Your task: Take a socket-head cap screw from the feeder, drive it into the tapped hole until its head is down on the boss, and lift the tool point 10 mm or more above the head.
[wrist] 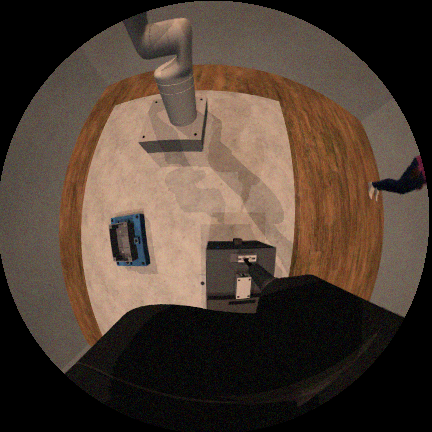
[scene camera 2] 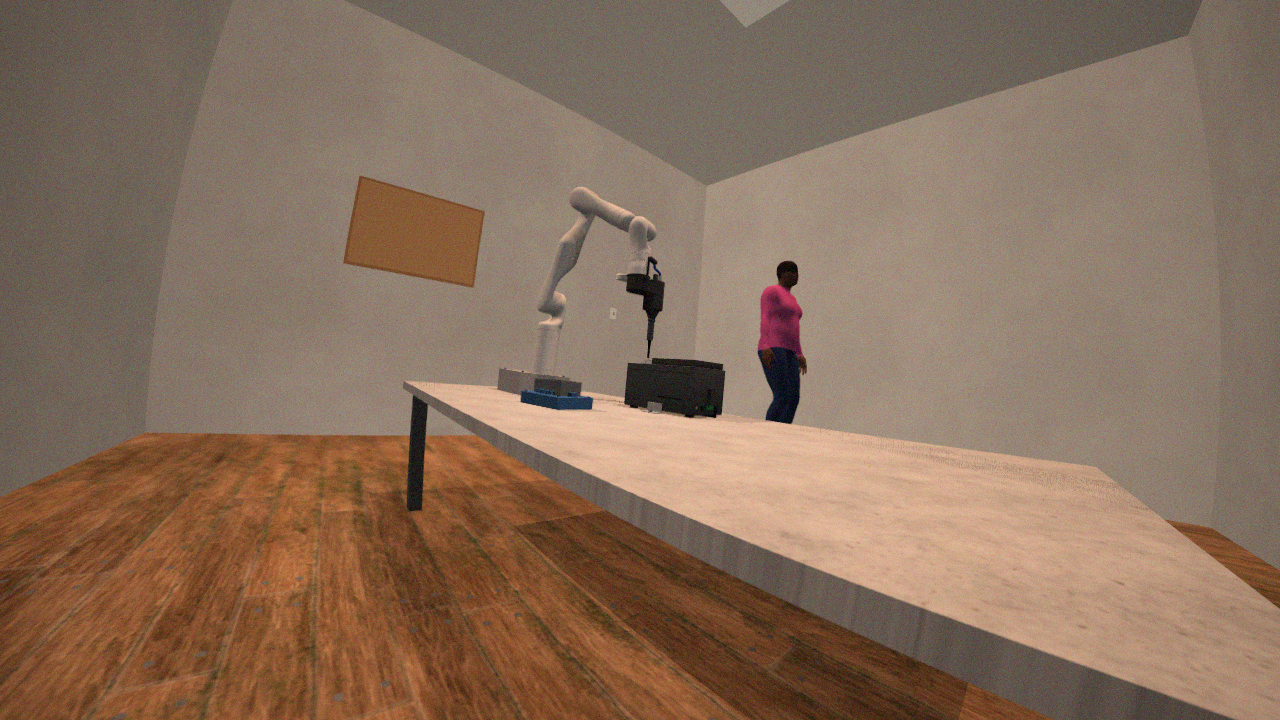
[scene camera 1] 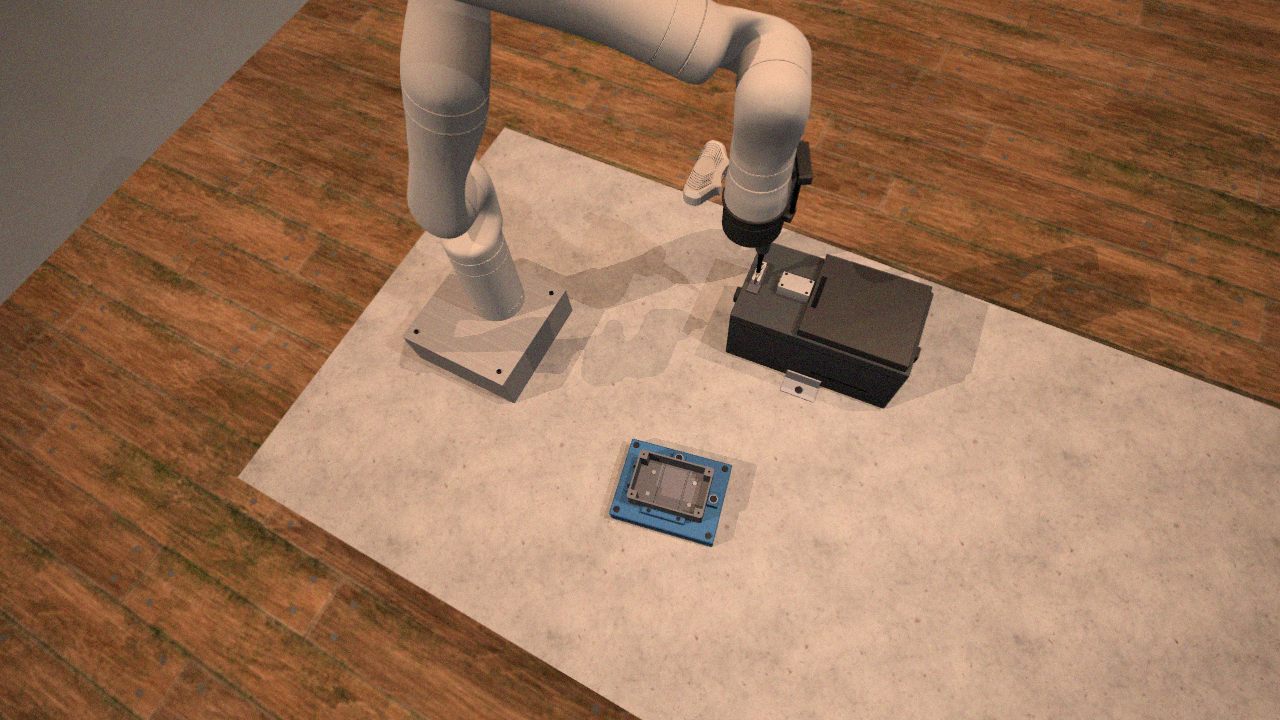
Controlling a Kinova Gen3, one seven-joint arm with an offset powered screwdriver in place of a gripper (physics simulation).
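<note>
The black screw feeder [scene camera 1: 771, 342] [scene camera 2: 671, 388] [wrist: 219, 272] stands at the back of the table. My screwdriver [scene camera 1: 759, 272] [scene camera 2: 648, 356] [wrist: 246, 260] points down, with its tip at the small light pick-up block [wrist: 254, 258] on the feeder's top. Whether the tip touches a screw or bears one is too small to tell. The grey open housing [scene camera 1: 671, 481] [scene camera 2: 557, 386] [wrist: 123, 242] sits in the blue fixture [scene camera 1: 631, 514] [scene camera 2: 556, 401] [wrist: 144, 241], well away from the tip. Small holes show at the housing's corners; which is the tapped one I cannot tell.
A white block [scene camera 1: 795, 284] [wrist: 243, 286] sits on the feeder beside the tip. A raised dark lid [scene camera 1: 866, 308] covers the feeder's other end. A small bracket [scene camera 1: 800, 385] is at its foot. The arm's grey base [scene camera 1: 465, 331] [wrist: 175, 145] stands on the table. A person [scene camera 2: 781, 331] stands beyond the table.
</note>
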